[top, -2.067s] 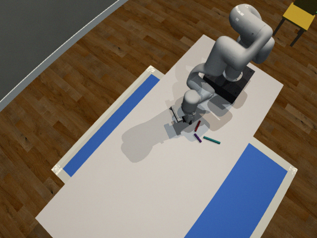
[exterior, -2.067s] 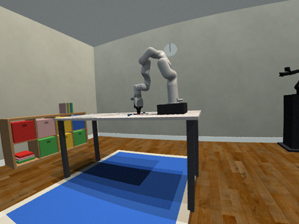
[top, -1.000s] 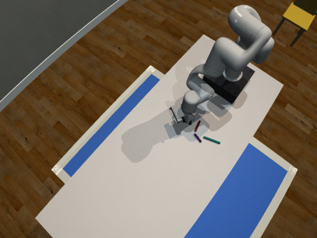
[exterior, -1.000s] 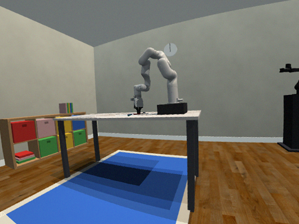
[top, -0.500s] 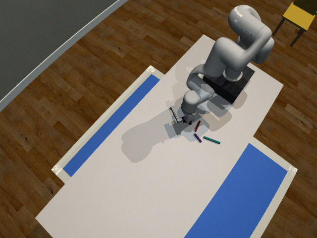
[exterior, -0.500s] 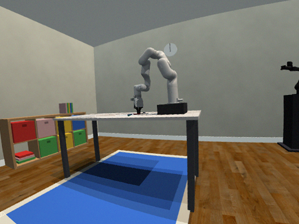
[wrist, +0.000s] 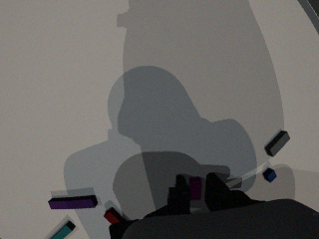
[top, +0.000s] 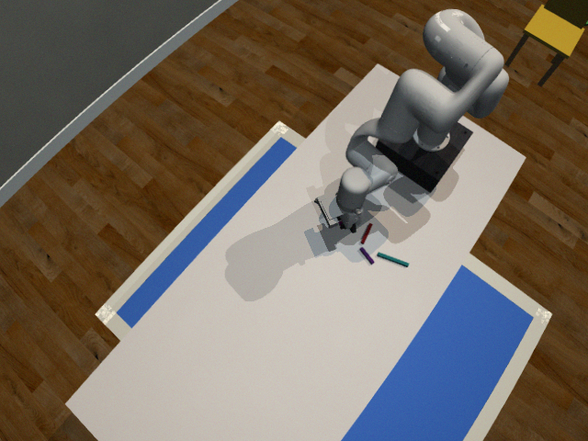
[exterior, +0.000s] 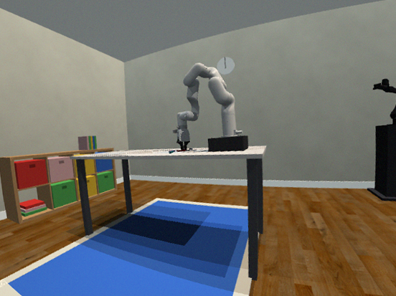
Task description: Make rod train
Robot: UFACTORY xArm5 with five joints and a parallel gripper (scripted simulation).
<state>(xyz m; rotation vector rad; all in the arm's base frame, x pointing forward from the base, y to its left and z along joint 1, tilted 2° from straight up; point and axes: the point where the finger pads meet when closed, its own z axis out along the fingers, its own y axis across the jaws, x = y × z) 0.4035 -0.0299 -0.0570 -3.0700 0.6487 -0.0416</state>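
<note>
Right now the magenta rod is 20 mm below my hand. Also, from my hand: blue rod 80 mm to the right, 30 mm behind, 20 mm below; grey rod 100 mm to the right, 20 mm below; red rod 80 mm to the left, 20 mm below, 20 mm behind.
</note>
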